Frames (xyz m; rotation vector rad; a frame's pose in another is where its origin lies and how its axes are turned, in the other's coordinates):
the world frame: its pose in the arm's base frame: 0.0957 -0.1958 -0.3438 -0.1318 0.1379 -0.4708
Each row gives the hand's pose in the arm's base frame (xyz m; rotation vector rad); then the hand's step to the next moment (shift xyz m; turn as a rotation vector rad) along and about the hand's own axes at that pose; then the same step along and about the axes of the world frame.
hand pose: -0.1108 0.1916 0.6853 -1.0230 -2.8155 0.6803
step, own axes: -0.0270 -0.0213 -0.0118 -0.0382 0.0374 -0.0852
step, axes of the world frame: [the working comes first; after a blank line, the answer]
step, axes of the arm's base frame: 0.0108 -0.0269 0.0220 0.0699 0.0341 0.0638

0.0196 -0.0224 0.0208 0.0395 0.0509 0.0772
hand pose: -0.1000 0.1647 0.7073 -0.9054 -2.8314 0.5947
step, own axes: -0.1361 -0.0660 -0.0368 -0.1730 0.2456 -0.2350
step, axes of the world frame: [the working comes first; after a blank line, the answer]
step, axes of the arm's base frame: 0.0839 -0.1156 0.0620 0.3241 0.1613 0.1202

0.1208 -0.0748 0.0636 0.1995 0.2666 0.1859
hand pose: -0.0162 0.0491 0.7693 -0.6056 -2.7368 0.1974
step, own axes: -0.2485 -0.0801 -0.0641 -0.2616 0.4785 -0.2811
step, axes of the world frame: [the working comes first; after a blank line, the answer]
step, axes of the arm's base frame: 0.2038 -0.1752 0.0048 0.5056 0.3355 0.0906

0.2599 -0.0654 0.0213 0.2826 0.5054 0.2027
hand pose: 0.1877 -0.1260 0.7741 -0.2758 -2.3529 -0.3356
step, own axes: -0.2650 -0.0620 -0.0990 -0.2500 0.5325 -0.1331
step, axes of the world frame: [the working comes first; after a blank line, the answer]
step, axes of the arm's base frame: 0.2334 -0.1166 -0.1257 0.4182 0.4346 0.0040

0.2723 0.0200 -0.0965 0.1687 0.5679 0.1129
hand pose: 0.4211 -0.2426 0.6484 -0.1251 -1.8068 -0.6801
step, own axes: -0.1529 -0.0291 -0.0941 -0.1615 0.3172 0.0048
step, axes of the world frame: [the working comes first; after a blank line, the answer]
step, axes of the arm's base frame: 0.1208 -0.0339 -0.1316 0.1827 0.3045 -0.0248

0.1356 0.0442 -0.1129 0.0237 0.3536 0.0341
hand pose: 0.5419 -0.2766 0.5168 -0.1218 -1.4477 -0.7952
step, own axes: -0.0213 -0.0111 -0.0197 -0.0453 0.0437 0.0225
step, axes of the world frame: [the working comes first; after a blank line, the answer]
step, axes of the arm's base frame: 0.0120 -0.0100 -0.0269 0.0088 0.0629 -0.0208

0.0179 0.0007 -0.0254 -0.0190 0.0627 -0.0130
